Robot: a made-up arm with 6 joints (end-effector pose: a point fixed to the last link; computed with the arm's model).
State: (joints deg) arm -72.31 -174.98 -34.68 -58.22 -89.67 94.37
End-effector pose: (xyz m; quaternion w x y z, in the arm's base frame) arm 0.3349 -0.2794 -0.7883 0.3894 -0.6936 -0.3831 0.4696
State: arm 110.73 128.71 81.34 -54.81 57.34 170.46
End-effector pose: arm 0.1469 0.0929 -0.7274 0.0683 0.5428 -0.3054 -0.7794
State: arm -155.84 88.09 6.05 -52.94 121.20 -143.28
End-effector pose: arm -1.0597 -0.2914 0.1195 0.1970 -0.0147 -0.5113 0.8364
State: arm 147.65 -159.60 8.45 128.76 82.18 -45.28
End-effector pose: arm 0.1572 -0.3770 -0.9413 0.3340 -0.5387 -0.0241 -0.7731
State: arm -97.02 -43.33 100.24 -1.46 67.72 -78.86
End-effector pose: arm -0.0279 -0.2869 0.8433 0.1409 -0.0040 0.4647 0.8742
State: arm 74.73 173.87 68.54 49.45 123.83 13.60
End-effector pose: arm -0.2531 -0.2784 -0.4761 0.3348 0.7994 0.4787 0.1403
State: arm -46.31 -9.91 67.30 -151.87 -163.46 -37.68
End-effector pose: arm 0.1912 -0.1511 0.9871 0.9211 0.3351 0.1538 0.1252
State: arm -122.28 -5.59 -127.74 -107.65 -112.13 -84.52
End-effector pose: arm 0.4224 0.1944 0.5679 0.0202 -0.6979 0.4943 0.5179
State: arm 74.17 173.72 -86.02 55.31 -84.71 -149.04
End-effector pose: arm 0.3851 0.5411 -0.2302 0.1920 0.7218 -0.5138 -0.4221
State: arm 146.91 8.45 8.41 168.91 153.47 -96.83
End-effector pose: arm -0.0754 -0.0344 1.2186 0.4065 0.1484 -0.3368 -0.8362
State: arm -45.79 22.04 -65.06 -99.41 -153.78 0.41
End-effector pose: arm 0.1280 0.0160 1.0871 0.8284 -0.2543 -0.3633 0.3422
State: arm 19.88 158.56 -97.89 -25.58 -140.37 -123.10
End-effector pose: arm 0.4736 0.1820 -0.0430 0.5235 -0.4966 0.5617 -0.4048
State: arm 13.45 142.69 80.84 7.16 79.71 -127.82
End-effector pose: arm -0.1750 -0.0574 -0.5316 0.4279 -0.4596 0.7485 -0.2133
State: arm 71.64 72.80 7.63 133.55 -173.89 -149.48
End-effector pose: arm 0.2727 0.8568 0.4940 0.0116 0.1384 0.6017 0.7866
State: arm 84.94 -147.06 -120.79 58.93 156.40 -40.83
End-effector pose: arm -0.0777 -0.0117 -0.3405 0.7596 -0.6109 0.2020 -0.0951
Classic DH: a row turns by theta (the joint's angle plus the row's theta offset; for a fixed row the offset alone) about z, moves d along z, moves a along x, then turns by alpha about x. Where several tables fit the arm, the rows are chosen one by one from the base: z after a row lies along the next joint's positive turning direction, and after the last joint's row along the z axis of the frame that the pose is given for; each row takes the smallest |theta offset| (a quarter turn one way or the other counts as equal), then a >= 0, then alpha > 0; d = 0 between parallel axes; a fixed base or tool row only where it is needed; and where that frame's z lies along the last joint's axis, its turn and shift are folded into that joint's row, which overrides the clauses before.
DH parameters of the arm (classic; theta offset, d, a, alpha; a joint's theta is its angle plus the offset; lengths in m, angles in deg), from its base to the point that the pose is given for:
base (fixed): -57.01 0 0.034 0
joint 1: 57.01 0.2398 0.0264 -90
joint 2: 89.36 0 -0.6273 0
joint 3: -89.36 0.009 -0.0141 90
joint 4: 0 0.5567 0.0176 -90
joint 5: 0 0.0062 -0.0136 90
joint 6: 31.06 0 0.0314 180
tool (fixed): 31.06 -0.2521 0 0

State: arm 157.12 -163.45 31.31 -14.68 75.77 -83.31
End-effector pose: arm 0.7468 -0.2537 -0.6000 0.3424 -0.6805 -0.5496 0.3429
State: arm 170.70 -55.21 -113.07 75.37 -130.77 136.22
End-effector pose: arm 0.5361 0.0159 0.2280 0.0688 0.3515 -0.8226 0.4416
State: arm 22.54 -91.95 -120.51 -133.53 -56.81 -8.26
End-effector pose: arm -0.3338 -0.0335 -0.4535 0.9405 0.2509 0.2267 -0.0321
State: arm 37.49 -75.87 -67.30 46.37 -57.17 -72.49
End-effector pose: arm -0.6095 -0.6838 -0.2558 0.5870 0.0682 -0.3234 -0.7390
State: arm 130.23 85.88 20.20 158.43 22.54 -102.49
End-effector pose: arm -0.9673 1.0258 0.1771 0.4416 -0.0969 0.7307 -0.5115
